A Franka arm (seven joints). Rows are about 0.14 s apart.
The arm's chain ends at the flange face. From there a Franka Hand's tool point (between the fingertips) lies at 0.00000 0.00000 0.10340 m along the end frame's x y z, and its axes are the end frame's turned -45 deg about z.
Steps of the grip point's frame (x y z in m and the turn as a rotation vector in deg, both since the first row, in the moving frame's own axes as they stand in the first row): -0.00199 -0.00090 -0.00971 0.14 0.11 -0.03; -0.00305 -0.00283 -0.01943 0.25 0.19 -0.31; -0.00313 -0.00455 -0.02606 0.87 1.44 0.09; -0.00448 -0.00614 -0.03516 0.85 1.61 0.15; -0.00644 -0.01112 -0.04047 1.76 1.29 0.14; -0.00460 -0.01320 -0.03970 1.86 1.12 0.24; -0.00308 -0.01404 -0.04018 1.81 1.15 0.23; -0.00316 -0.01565 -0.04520 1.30 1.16 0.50; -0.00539 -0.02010 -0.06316 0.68 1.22 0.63; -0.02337 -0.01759 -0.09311 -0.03 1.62 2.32
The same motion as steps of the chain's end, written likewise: -0.00201 0.00109 -0.00971 0.18 -0.02 -0.03; -0.00408 0.00072 -0.01943 0.31 -0.04 -0.31; -0.00616 0.00194 -0.02602 1.63 0.40 0.09; -0.00848 0.00196 -0.03511 1.74 0.54 0.15; -0.01182 0.00058 -0.04040 2.16 -0.33 0.14; -0.01165 -0.00228 -0.03963 2.11 -0.52 0.24; -0.01127 -0.00397 -0.04011 2.09 -0.47 0.23; -0.01314 -0.00569 -0.04515 1.74 -0.10 0.50; -0.01873 -0.00798 -0.06313 1.34 0.38 0.63; -0.03111 0.00607 -0.09307 1.12 1.17 2.32
